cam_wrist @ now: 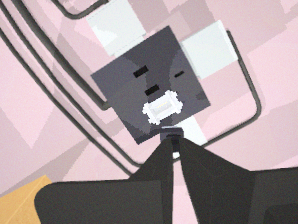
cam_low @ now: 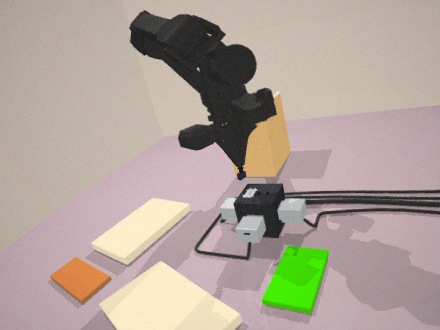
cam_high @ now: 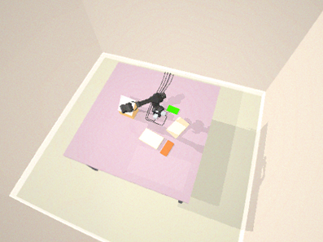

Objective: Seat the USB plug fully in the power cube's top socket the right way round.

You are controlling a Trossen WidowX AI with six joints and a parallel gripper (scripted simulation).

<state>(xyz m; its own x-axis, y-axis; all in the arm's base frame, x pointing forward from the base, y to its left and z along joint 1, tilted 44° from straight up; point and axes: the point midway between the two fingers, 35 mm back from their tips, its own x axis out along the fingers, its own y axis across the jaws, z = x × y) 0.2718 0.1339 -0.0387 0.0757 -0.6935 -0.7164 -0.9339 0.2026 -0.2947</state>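
My gripper tip is 20 mm above the USB plug. Also, from my gripper tip: green block: 120 mm ahead, 140 mm to the left, 130 mm below; then orange tile: 270 mm ahead, 270 mm to the right, 130 mm below.
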